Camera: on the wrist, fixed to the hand. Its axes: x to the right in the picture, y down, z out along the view.
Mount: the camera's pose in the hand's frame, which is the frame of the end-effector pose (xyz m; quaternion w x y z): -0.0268 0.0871 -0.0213 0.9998 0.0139 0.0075 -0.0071
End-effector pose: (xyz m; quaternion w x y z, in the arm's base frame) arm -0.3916 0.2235 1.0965 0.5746 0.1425 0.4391 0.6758
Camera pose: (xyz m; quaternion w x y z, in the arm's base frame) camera -0.4552 0.1942 1.1586 0.5740 0.1423 0.4538 0.6666
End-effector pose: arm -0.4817 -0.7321 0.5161 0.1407 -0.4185 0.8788 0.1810
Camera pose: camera -0.5359 -0.6722 0.5633 0.1412 -0.4241 0.8793 0.1646
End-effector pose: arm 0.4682 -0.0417 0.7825 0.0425 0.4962 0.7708 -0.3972
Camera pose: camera 0.5583 -0.0306 0.7597 0.0270 0.4942 0.7690 -0.4045
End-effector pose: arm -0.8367 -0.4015 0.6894 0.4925 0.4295 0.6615 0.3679
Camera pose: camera -0.8355 -0.3964 0.7828 0.4841 0.4288 0.6733 0.3584
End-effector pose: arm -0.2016 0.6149 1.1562 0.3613 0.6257 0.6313 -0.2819
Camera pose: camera -0.1184 0.6215 1.1986 0.3458 0.6282 0.6344 -0.2885
